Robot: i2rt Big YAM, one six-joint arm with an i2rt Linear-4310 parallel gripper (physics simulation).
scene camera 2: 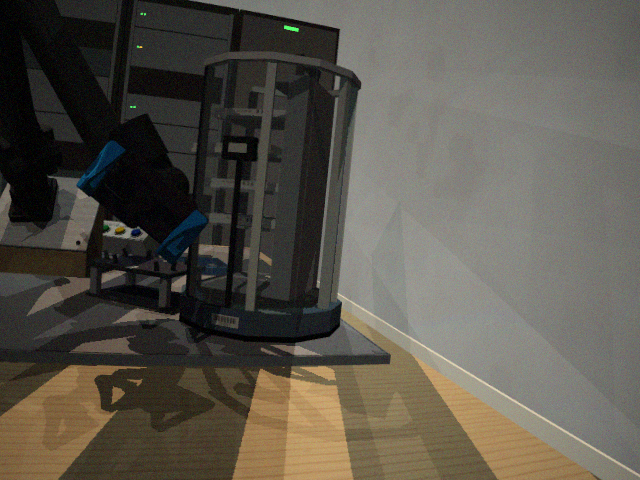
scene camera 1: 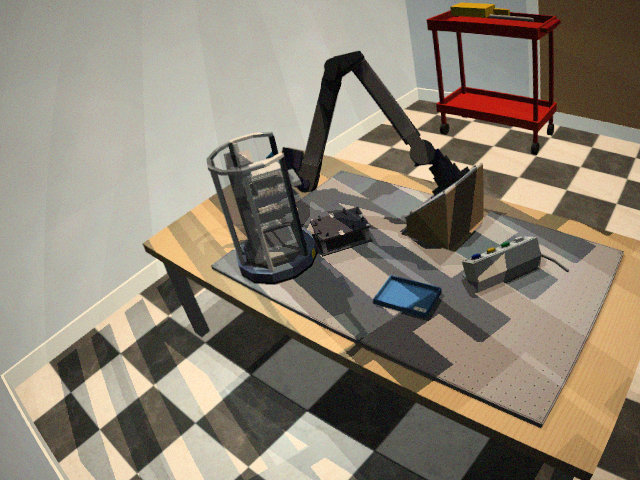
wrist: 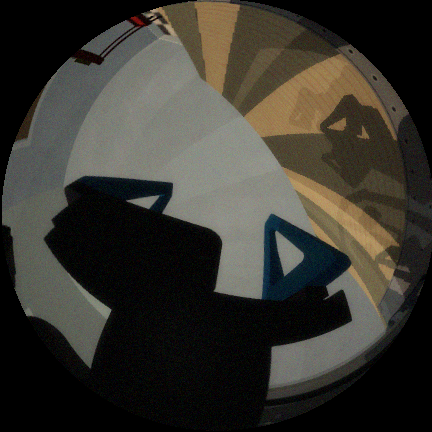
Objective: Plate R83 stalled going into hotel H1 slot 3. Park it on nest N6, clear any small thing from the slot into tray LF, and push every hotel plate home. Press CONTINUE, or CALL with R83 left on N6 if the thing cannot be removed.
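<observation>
The hotel is a tall clear-sided round tower with a dark blue base; pale plates or shelves are stacked inside. I cannot tell which is R83, or see any small thing. A low dark pinned stand, likely nest N6, stands beside it with its pins showing and no plate on top. A blue tray lies in front, its label unreadable. A white button box has coloured buttons. My gripper is open and empty, tilted above the stand and behind the hotel, partly hidden in scene camera 1.
The arm's base is by a brown slanted block. The arm arches high over the back of the grey perforated mat. A pale wall stands close to the hotel. A red cart stands on the floor beyond the table.
</observation>
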